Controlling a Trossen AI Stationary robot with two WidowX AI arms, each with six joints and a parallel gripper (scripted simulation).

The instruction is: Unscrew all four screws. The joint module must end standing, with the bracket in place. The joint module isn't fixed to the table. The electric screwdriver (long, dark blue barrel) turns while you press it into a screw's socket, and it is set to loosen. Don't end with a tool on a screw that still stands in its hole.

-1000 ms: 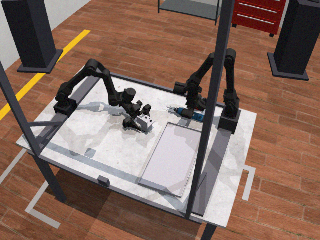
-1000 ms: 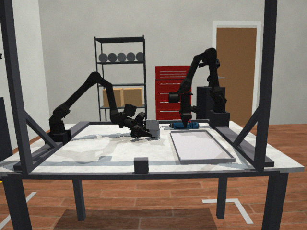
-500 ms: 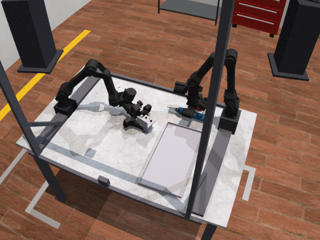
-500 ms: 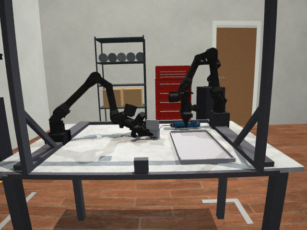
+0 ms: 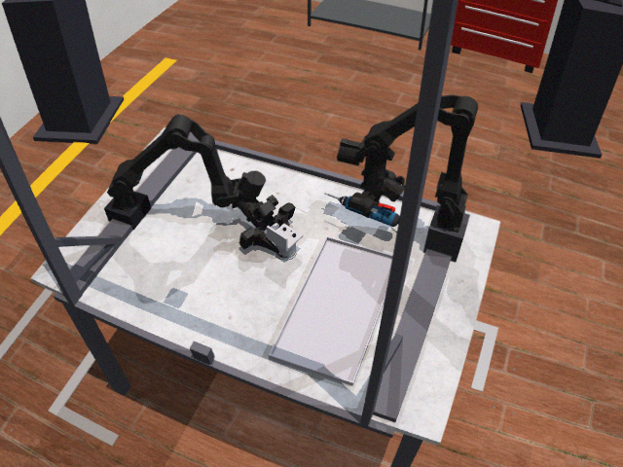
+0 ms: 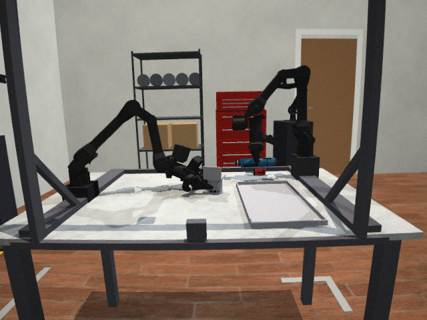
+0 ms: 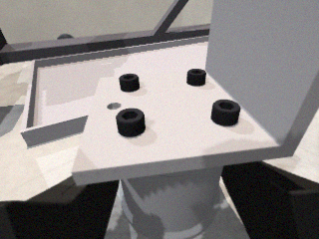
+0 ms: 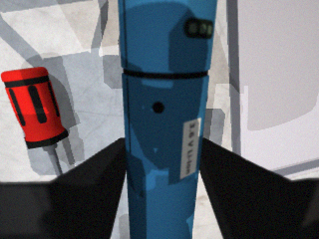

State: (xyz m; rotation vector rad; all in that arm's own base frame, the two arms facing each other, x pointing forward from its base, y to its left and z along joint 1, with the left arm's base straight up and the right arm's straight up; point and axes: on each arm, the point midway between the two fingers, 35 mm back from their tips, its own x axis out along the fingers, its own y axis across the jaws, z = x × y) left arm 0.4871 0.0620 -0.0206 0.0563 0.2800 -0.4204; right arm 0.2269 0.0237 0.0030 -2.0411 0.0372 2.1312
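Note:
My left hand is 10 mm past the joint module, 20 mm to the left of it and 10 mm above it. The rest, counted from my left hand: screwdriver bit: 150 mm ahead, 130 mm to the right, 40 mm above; then grey bracket: 20 mm behind, 20 mm to the right, 40 mm above; then shallow tray: 190 mm behind, 190 mm to the right, 30 mm below.

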